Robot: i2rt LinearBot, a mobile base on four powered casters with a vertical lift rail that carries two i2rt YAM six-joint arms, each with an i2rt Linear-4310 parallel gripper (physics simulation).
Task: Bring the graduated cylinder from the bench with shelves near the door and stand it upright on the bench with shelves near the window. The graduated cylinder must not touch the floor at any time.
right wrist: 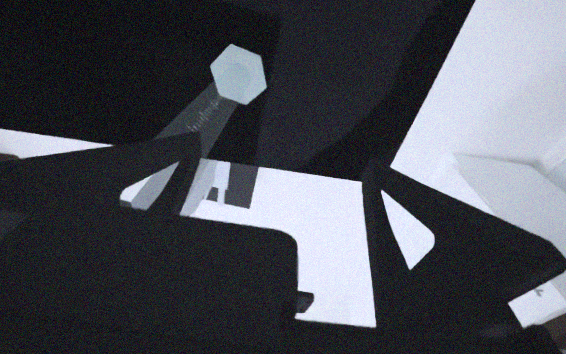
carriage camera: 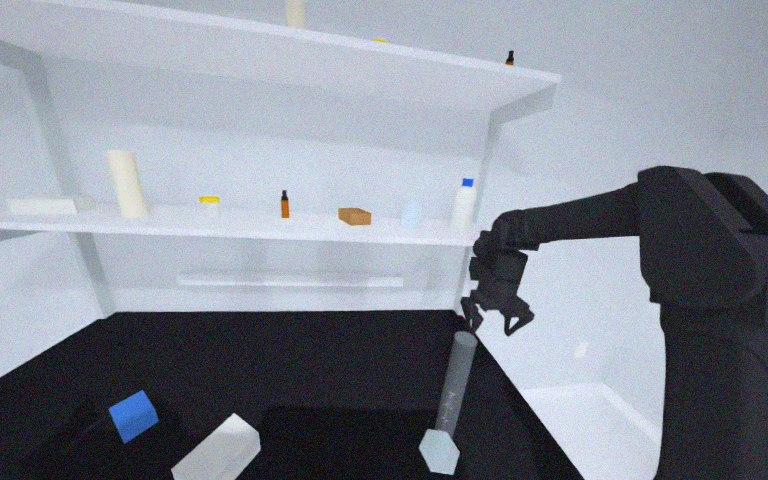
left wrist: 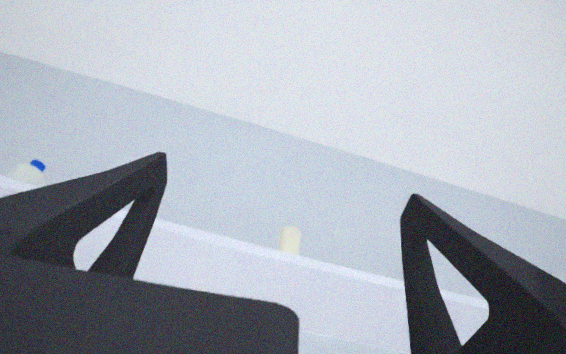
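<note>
The clear graduated cylinder stands upright on the black bench top, its pale hexagonal base near the bottom of the carriage view. My right gripper is open and empty, its fingers pointing down. In the carriage view it shows just above and to the right of the cylinder's rim. In the right wrist view one finger overlaps the tube; whether they touch, I cannot tell. My left gripper is open and empty, facing the wall and a high shelf. Which bench this is, I cannot tell.
A blue block and a white block lie on the bench. A lower shelf holds a cream cylinder, brown box and blue-capped bottle. An upper shelf hangs above. Floor shows beyond the bench's right edge.
</note>
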